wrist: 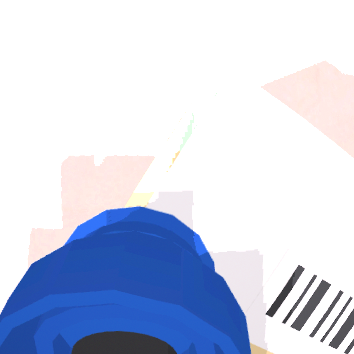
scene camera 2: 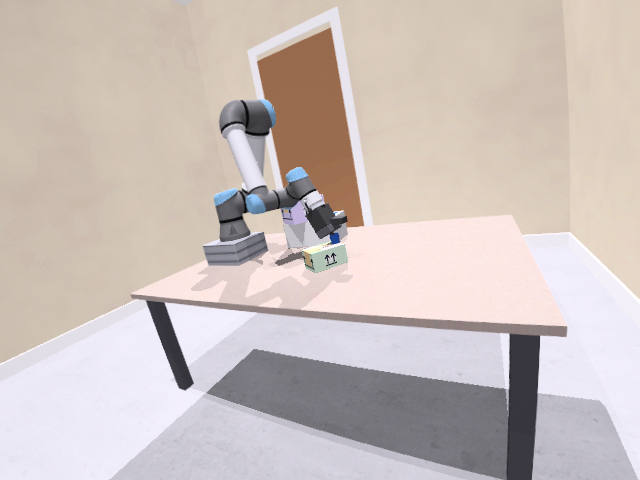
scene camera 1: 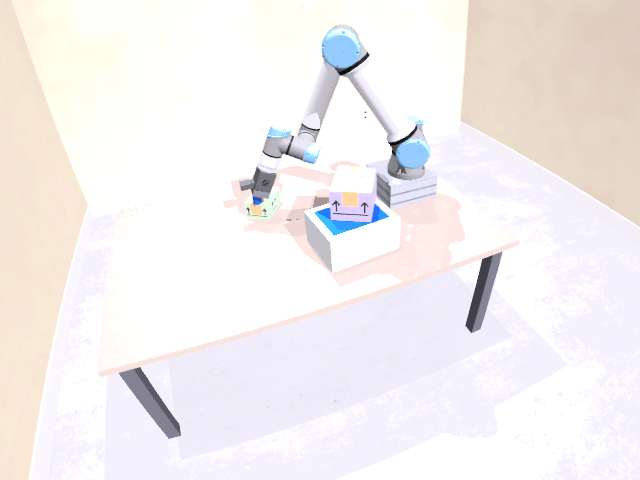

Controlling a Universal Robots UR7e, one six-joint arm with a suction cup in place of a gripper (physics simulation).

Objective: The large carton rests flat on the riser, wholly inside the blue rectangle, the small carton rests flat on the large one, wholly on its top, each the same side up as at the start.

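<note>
The small pale-green carton [scene camera 1: 264, 209] [scene camera 2: 327, 258] sits on the table left of the riser, arrows pointing up. Its bright top with a barcode label [wrist: 312, 309] fills the wrist view. My blue suction cup [scene camera 1: 257, 201] [scene camera 2: 334, 237] [wrist: 130, 281] is pressed on the carton's top, near one edge. The large lilac carton [scene camera 1: 352, 192] [scene camera 2: 292, 214] rests upright on the white riser [scene camera 1: 366, 243], on the blue rectangle [scene camera 1: 328, 222]. In scene camera 2 the arm hides most of the riser.
The arm's grey base block [scene camera 1: 409, 188] [scene camera 2: 234, 248] stands at the table's back edge, right behind the riser. The pink table [scene camera 1: 223, 295] [scene camera 2: 442, 267] stretches wide toward the front and left. A brown door [scene camera 2: 309, 124] is behind the table.
</note>
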